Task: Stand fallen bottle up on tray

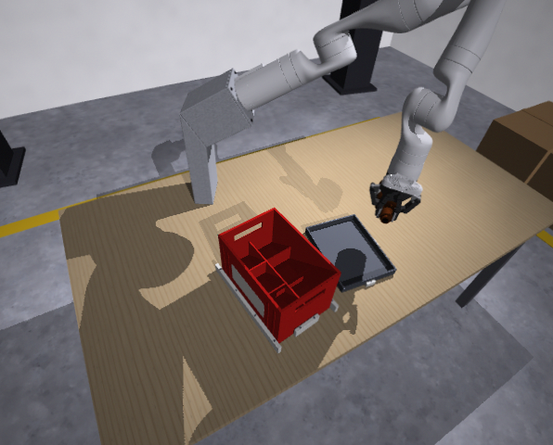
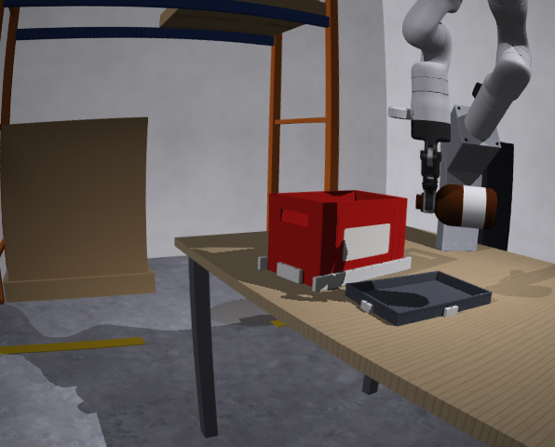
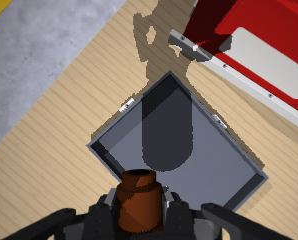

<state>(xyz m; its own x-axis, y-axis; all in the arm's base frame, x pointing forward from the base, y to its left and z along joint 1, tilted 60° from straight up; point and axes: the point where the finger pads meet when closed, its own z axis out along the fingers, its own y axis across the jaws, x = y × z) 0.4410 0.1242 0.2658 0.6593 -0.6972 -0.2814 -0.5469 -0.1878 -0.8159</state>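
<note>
Right now the brown bottle is 4 cm behind my hand and 3 cm to the left of it. The rest, counted from my hand: dark grey tray (19 cm below, 5 cm to the right, 4 cm behind); red crate (33 cm to the right, 12 cm below, 2 cm ahead).
</note>
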